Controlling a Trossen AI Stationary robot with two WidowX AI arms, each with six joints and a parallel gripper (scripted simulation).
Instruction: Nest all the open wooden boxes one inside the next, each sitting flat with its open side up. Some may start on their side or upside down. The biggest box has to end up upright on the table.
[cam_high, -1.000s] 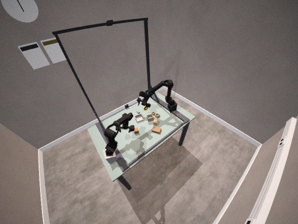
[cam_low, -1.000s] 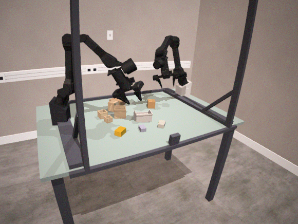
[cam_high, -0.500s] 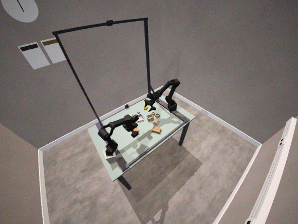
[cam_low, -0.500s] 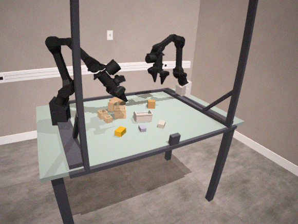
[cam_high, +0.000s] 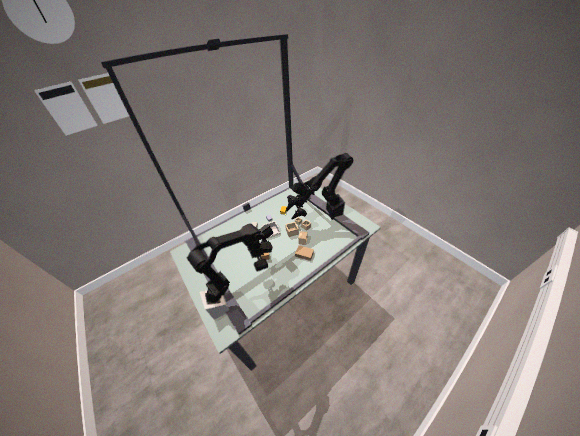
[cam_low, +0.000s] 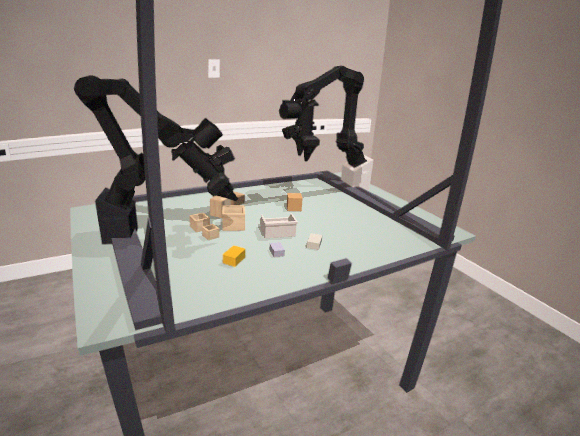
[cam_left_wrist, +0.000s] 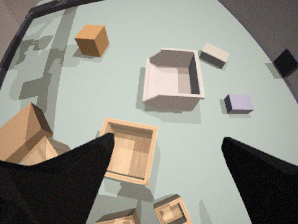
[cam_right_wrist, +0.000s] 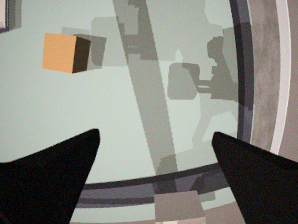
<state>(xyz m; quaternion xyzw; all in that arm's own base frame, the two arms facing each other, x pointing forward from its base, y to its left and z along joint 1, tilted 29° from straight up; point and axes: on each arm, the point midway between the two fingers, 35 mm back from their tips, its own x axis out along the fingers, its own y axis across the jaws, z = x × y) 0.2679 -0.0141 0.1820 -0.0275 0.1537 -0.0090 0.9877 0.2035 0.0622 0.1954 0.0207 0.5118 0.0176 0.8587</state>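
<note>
Now: left hand 22 cm short of the flat brown box, 13 cm above it and 12 cm to the left of it. Also, from my left hand: cream block 20 cm behind, 19 cm to the right, 14 cm below; then orange cube 30 cm to the right, 12 cm below, 6 cm ahead; then purple block 18 cm behind, 14 cm below, 6 cm to the right.
</note>
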